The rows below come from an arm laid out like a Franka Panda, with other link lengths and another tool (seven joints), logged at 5 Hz.
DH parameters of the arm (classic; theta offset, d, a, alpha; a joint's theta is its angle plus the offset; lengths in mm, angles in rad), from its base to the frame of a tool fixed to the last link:
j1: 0 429.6 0 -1.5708
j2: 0 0 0 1.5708
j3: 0 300.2 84.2 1.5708
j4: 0 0 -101.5 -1.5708
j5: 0 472.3 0 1.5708
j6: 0 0 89.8 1.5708
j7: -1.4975 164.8 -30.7 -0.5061
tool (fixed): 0 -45 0 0
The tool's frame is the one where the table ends.
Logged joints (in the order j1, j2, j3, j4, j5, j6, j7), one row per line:
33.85, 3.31, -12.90, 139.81, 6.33, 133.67, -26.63
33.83, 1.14, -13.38, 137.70, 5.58, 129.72, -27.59
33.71, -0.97, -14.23, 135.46, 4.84, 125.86, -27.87
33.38, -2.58, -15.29, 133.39, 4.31, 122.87, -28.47
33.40, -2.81, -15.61, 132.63, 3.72, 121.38, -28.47
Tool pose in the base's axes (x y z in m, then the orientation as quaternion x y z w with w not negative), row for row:
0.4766, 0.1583, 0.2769, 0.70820, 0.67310, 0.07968, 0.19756
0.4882, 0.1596, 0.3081, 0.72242, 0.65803, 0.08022, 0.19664
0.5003, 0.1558, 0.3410, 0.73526, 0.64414, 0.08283, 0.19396
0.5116, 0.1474, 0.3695, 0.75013, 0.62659, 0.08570, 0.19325
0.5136, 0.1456, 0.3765, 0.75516, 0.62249, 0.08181, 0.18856
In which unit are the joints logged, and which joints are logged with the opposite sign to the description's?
The joints are logged in degrees. Opposite sign: j4, j5, j7.
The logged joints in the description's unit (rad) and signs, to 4 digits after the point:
0.5908, 0.0578, -0.2251, -2.4401, -0.1105, 2.3330, 0.4648
0.5904, 0.0199, -0.2335, -2.4033, -0.0974, 2.2640, 0.4815
0.5884, -0.0169, -0.2484, -2.3642, -0.0845, 2.1967, 0.4864
0.5826, -0.0450, -0.2669, -2.3281, -0.0752, 2.1445, 0.4969
0.5829, -0.0490, -0.2724, -2.3148, -0.0649, 2.1185, 0.4969

